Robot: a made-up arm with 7 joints. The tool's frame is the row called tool. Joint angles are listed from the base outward.
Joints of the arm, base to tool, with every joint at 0 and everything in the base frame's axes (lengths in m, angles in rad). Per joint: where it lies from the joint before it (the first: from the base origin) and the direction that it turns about. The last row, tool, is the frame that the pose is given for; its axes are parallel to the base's.
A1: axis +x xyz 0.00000 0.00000 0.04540
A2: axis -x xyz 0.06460 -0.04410 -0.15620
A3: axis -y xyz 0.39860 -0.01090 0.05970
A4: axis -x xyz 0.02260 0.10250 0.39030
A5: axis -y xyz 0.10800 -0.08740 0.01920
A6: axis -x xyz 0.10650 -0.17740 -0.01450
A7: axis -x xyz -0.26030 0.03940 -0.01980
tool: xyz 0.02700 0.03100 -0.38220
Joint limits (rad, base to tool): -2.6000..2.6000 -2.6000..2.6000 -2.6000..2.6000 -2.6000..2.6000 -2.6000..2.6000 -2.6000..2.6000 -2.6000..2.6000
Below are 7 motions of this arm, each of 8 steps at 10 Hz.
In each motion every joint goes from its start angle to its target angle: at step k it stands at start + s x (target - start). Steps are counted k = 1, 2, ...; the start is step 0. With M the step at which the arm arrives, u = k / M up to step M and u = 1 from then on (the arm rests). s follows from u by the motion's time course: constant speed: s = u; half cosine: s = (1 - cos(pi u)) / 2; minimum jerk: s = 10 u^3 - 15 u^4 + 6 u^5.
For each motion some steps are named. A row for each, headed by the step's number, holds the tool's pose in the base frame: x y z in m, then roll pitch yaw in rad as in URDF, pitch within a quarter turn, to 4 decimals.
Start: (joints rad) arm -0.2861 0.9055 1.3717 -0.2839 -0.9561 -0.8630 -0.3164
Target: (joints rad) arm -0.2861 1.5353 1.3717 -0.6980 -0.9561 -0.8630 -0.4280
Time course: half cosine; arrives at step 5
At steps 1, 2, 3, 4, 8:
1: -0.0250 0.0971 -0.2501 0.0999 0.1176 0.4962
2: -0.0411 0.0799 -0.2644 0.0539 0.2699 0.5061
3: -0.0591 0.0583 -0.2767 -0.0074 0.4604 0.4798
4: -0.0717 0.0417 -0.2828 -0.0716 0.6110 0.4213
8: -0.0760 0.0358 -0.2844 -0.1023 0.6664 0.3882

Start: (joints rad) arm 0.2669 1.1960 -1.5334 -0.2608 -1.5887 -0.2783 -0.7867
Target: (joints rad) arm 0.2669 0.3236 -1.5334 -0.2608 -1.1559 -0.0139 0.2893
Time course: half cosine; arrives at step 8
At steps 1, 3, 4, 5, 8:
1: 1.0227 0.2204 -0.1560 -1.2524 0.2249 3.0037
3: 0.9602 0.2414 0.0388 -1.8363 0.2801 3.0272
4: 0.8997 0.1804 0.1630 -2.2526 0.3304 3.0222
5: 0.8338 0.0676 0.2474 -2.6734 0.3844 2.9957
8: 0.7361 -0.1701 0.2591 2.9167 0.4651 2.9034

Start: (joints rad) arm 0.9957 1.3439 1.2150 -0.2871 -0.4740 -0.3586 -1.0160
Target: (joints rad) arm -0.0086 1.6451 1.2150 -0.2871 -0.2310 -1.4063 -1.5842
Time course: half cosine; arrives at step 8
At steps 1, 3, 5, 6, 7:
1: 0.0166 0.4067 0.0365 1.0826 -0.6252 0.4929
3: -0.0909 0.4154 0.0311 1.1572 -0.4795 0.7145
5: -0.1963 0.3939 0.0504 1.3898 -0.1694 0.9125
6: -0.2122 0.3871 0.0707 1.5227 -0.0141 0.9607
7: -0.2111 0.3871 0.0858 1.6190 0.0951 0.9827

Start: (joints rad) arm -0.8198 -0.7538 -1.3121 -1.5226 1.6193 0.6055 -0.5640
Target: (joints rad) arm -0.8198 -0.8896 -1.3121 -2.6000 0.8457 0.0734 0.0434
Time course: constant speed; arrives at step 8
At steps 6, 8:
6: 0.9889 0.3407 -0.2608 0.1186 0.7262 -2.2070
8: 1.1066 0.3452 -0.1387 0.0123 0.9794 -2.5110

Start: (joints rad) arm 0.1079 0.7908 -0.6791 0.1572 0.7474 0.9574 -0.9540
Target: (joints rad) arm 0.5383 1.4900 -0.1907 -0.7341 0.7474 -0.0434 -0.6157
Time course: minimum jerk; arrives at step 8
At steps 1, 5, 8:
1: 0.7495 -0.2461 -0.0908 -0.7882 0.0068 0.1199
5: 0.7614 0.2004 -0.2608 0.0161 -0.4771 0.0601
8: 0.7471 0.3888 -0.2534 0.3825 -0.6159 0.0319

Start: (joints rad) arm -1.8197 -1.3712 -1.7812 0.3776 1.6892 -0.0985 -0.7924
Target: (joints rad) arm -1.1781 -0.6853 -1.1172 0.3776 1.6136 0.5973 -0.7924
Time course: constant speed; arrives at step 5
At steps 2, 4, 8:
2: 0.8015 -0.2666 -0.3027 0.1610 0.0409 0.4016
4: 0.9581 -0.3368 -0.2481 -0.2367 -0.1368 0.5145
8: 1.0297 -0.3578 -0.1909 -0.4440 -0.2199 0.5805

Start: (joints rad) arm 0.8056 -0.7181 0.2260 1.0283 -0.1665 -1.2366 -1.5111
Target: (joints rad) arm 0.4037 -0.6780 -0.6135 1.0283 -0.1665 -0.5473 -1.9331
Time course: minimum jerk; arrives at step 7
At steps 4, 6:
4: 0.7091 -0.4326 0.4620 2.8157 0.2584 0.3286
6: 0.8356 -0.2530 0.4589 2.6312 0.4257 0.5647

